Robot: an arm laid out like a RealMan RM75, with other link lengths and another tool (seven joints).
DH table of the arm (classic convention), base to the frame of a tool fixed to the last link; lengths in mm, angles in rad. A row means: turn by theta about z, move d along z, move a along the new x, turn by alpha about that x. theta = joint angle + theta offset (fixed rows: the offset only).
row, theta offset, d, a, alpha
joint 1, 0, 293.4, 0, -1.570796
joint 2, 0, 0, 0, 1.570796
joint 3, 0, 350.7, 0, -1.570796
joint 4, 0, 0, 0, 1.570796
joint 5, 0, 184.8, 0, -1.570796
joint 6, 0, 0, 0, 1.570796
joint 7, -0.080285, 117.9, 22.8, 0.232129
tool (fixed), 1.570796, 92.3, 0, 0
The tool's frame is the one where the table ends.
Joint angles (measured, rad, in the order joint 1, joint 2, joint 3, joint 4, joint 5, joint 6, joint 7), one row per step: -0.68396 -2.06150 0.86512 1.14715 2.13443 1.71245 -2.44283; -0.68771 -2.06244 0.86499 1.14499 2.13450 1.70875 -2.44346; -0.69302 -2.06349 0.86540 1.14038 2.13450 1.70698 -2.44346; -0.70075 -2.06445 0.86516 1.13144 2.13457 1.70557 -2.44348; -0.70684 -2.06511 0.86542 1.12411 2.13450 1.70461 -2.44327; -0.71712 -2.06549 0.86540 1.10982 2.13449 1.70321 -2.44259; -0.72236 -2.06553 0.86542 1.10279 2.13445 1.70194 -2.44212; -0.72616 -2.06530 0.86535 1.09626 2.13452 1.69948 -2.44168; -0.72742 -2.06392 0.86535 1.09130 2.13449 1.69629 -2.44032; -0.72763 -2.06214 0.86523 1.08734 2.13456 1.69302 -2.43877; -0.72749 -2.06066 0.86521 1.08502 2.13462 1.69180 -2.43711; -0.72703 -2.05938 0.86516 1.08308 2.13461 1.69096 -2.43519; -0.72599 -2.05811 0.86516 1.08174 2.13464 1.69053 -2.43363; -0.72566 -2.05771 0.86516 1.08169 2.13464 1.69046 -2.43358
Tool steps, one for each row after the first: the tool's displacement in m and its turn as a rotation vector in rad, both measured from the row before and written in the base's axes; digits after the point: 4 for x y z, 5 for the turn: 0.0015 0.0012 -0.0005 0.00150 -0.00149 -0.00086; 0.0020 0.0009 -0.0012 -0.00240 -0.00185 -0.00205; 0.0025 0.0011 -0.0017 -0.00527 -0.00321 -0.00129; 0.0019 0.0007 -0.0015 -0.00471 -0.00231 -0.00132; 0.0028 0.0012 -0.0024 -0.00868 -0.00384 -0.00105; 0.0015 0.0008 -0.0011 -0.00361 -0.00174 -0.00073; 0.0008 0.0008 -0.0008 -0.00188 -0.00136 0.00074; -0.0004 0.0008 0.0000 0.00085 -0.00001 0.00145; -0.0008 0.0008 0.0004 0.00201 0.00061 0.00175; -0.0007 0.0003 0.0004 0.00092 0.00087 0.00040; -0.0007 0.0002 0.0003 0.00076 0.00077 0.00012; -0.0009 0.0000 0.0004 0.00066 0.00092 0.00054; -0.0002 0.0000 0.0002 0.00031 0.00030 0.00033
